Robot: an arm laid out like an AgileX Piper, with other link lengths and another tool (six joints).
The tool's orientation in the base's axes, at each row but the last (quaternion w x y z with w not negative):
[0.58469, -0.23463, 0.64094, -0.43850]
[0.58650, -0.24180, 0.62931, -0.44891]
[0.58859, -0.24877, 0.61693, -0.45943]
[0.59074, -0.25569, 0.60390, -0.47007]
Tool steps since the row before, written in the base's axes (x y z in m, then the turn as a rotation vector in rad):
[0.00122, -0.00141, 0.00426, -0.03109, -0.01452, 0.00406]
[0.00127, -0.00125, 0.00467, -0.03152, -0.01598, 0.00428]
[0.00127, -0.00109, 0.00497, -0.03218, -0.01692, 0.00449]
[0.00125, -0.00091, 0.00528, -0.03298, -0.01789, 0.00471]
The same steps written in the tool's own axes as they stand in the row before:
[-0.00142, -0.00402, 0.00186, 0.01601, -0.01732, -0.02524]
[-0.00164, -0.00428, 0.00199, 0.01720, -0.01831, -0.02522]
[-0.00178, -0.00447, 0.00208, 0.01801, -0.01907, -0.02557]
[-0.00193, -0.00467, 0.00217, 0.01888, -0.01987, -0.02605]

